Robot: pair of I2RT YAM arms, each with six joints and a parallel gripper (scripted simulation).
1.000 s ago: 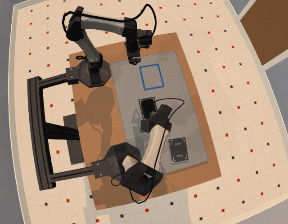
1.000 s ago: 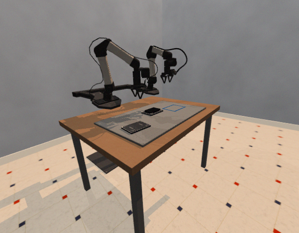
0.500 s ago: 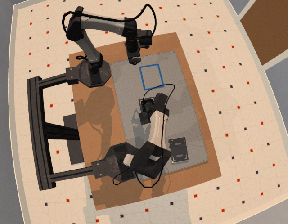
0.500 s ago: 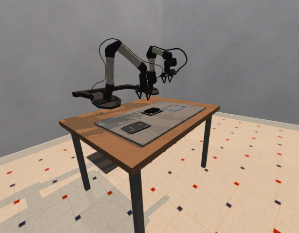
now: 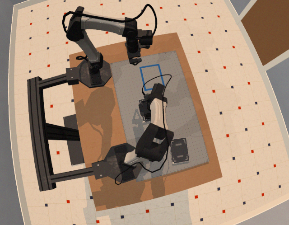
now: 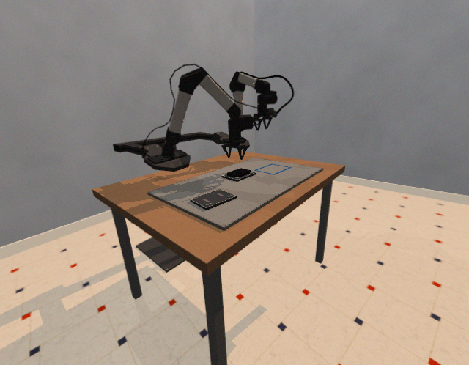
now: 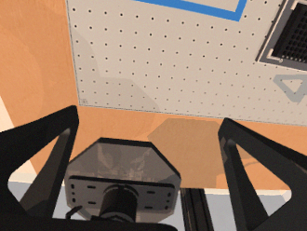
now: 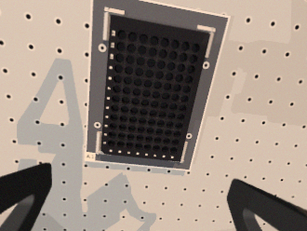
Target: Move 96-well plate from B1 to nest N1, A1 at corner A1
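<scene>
Now: the black 96-well plate 100 mm below my right hand, 20 mm to the left of it and 10 mm ahead of it. From my right hand the other things lie so: dark nest (110 mm below, 20 mm to the left, 10 mm ahead); nest N1 (310 mm to the right, 110 mm below, 100 mm ahead); A1 label (370 mm to the right, 100 mm below, 30 mm ahead).
</scene>
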